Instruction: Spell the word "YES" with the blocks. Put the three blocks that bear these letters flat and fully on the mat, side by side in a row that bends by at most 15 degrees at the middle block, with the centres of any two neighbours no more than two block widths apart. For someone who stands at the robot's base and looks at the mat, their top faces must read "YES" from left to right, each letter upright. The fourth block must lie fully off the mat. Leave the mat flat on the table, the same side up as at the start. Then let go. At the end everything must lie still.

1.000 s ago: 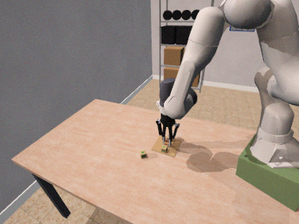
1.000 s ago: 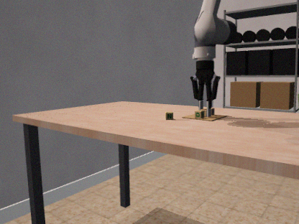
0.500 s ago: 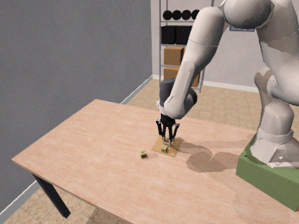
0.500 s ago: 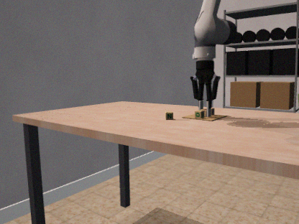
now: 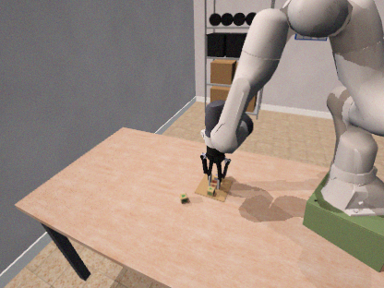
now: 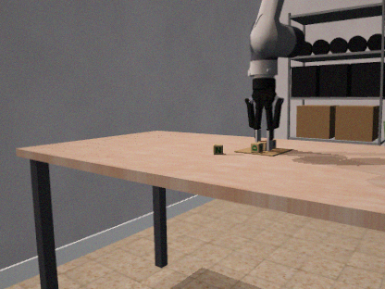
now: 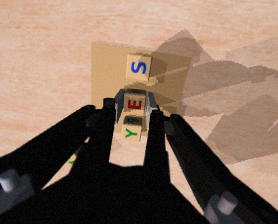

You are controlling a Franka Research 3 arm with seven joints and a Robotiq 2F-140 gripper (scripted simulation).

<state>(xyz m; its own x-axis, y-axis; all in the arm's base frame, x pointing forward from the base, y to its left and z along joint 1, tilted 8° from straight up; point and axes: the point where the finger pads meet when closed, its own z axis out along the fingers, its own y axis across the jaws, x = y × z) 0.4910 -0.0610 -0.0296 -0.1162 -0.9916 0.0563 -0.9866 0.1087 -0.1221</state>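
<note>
My hand is 20 mm above the E block. From my hand the other things lie so: S block 50 mm to the right, 20 mm below, 10 mm behind; then Y block 50 mm to the left, 20 mm below, 10 mm ahead; then tan mat 40 mm below.
</note>
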